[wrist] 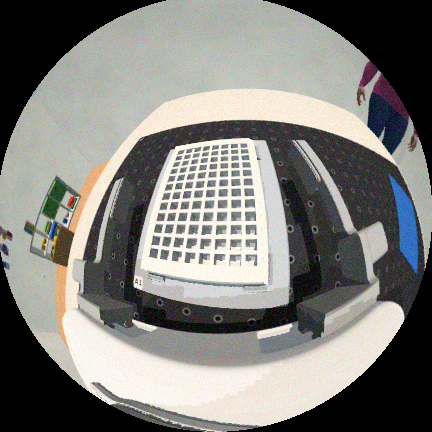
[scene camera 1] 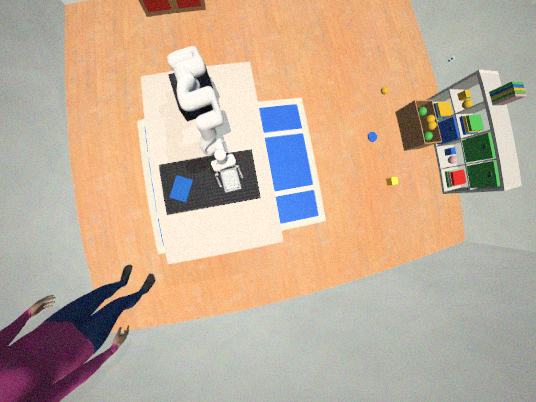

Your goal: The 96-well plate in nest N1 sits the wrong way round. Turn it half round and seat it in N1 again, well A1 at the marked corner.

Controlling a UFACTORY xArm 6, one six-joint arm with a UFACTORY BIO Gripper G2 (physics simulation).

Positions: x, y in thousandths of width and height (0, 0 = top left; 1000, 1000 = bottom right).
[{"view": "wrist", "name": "my gripper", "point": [464, 367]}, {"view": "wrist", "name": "white 96-well plate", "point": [483, 520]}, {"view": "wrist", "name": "grey nest N1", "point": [522, 684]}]
